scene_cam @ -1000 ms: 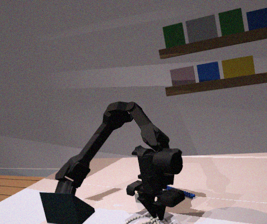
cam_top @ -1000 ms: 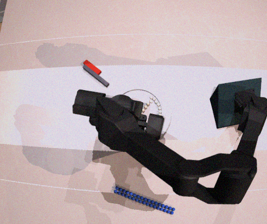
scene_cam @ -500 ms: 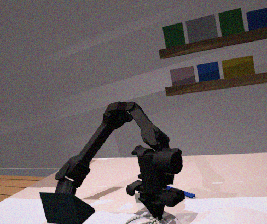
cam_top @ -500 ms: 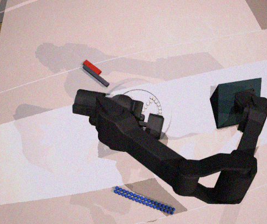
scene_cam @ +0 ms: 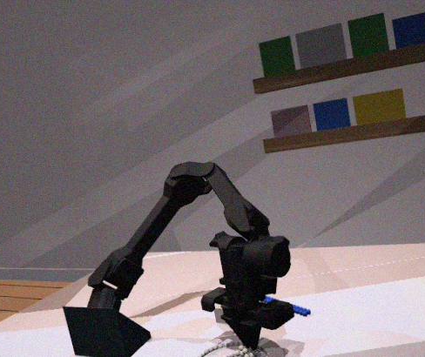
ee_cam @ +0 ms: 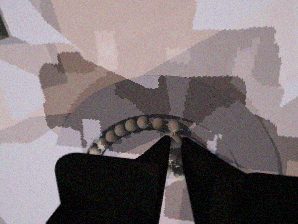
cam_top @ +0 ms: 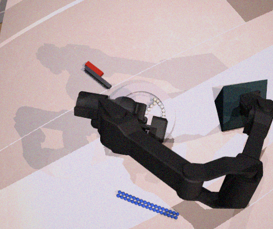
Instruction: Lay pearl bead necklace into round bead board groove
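The round bead board lies 3 cm behind my gripper tip, 4 cm to the right of it and 1 cm below it. Also, from my gripper tip: small beige cube 11 cm behind, 14 cm to the left; grey block 8 cm ahead, 21 cm to the right, 1 cm below.
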